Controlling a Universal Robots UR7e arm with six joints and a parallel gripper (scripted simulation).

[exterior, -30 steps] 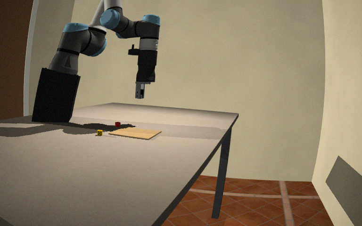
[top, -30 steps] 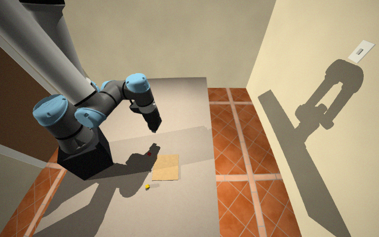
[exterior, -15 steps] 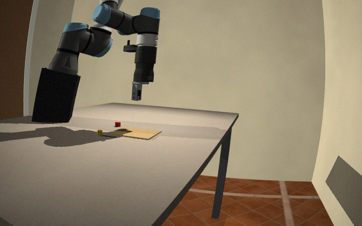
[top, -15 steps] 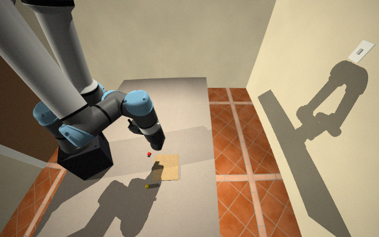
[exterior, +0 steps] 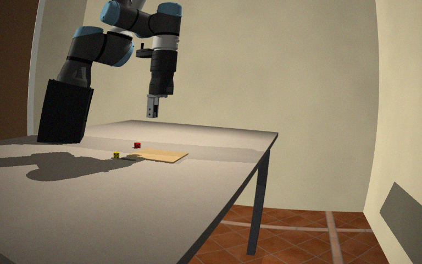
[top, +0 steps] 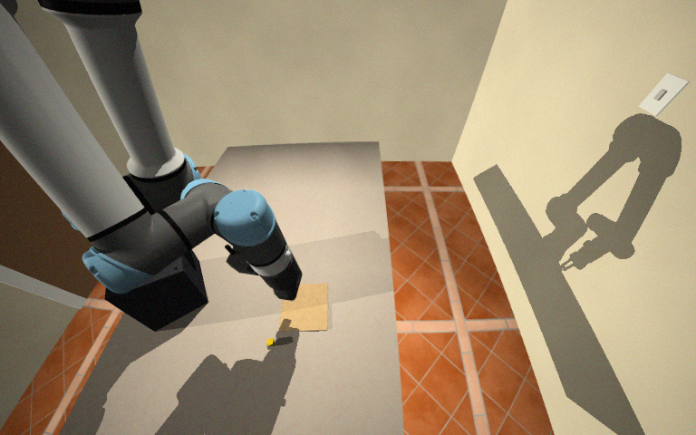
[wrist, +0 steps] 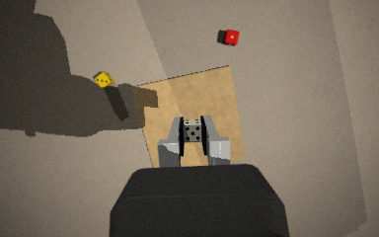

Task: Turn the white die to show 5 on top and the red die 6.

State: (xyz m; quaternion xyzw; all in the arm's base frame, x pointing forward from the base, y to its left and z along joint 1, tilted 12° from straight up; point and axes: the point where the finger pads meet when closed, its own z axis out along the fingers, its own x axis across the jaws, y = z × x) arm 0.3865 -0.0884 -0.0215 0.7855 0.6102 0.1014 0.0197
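The tan mat lies 2 cm ahead of my hand, 1 cm to the right of it and 12 cm below it. Round my hand: white die 1 cm below; yellow die 7 cm behind, 10 cm to the right, 12 cm below; red die 7 cm behind, 8 cm to the left, 12 cm below.
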